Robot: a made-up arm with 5 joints.
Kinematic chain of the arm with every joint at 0, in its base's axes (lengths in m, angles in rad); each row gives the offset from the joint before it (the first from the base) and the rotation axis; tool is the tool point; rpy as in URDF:
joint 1: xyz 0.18 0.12 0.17 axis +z
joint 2: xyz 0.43 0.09 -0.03 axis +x
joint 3: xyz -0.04 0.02 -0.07 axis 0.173 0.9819 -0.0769
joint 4: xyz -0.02 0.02 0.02 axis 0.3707 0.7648 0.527
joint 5: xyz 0 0 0.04 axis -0.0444 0.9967 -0.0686
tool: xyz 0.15 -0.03 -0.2 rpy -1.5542 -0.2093 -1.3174
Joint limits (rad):
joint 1: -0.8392..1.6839
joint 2: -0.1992..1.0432
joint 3: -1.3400..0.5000
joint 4: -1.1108..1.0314
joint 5: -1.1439..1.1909
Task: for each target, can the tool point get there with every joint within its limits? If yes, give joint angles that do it. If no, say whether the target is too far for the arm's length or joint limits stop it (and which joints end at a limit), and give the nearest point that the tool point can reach.
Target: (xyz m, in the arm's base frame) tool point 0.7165 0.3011 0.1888
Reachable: yes | joints 0.1732 0.7816 -1.0565 -0.0076 -0.2711
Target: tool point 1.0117 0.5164 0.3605
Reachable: no: too far | nearest point 0.7633 0.3980 0.2366 | short by 0.302 m
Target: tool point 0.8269 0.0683 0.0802
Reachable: yes | joints -0.4403 0.2250 -0.1627 0.6688 -0.9662
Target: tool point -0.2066 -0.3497 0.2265
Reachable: no: joint limits stop it (at a limit: joint 1, joint 2, joint 4) | nearest point 0.3355 -0.1422 0.2411 | short by 0.581 m
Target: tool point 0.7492 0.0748 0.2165
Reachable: yes | joints -0.3141 0.4781 -1.1789 0.2333 -0.4217
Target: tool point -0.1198 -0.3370 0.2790
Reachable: no: joint limits stop it (at a limit: joint 1, joint 2, joint 4) | nearest point 0.3385 -0.1494 0.2573 | short by 0.496 m
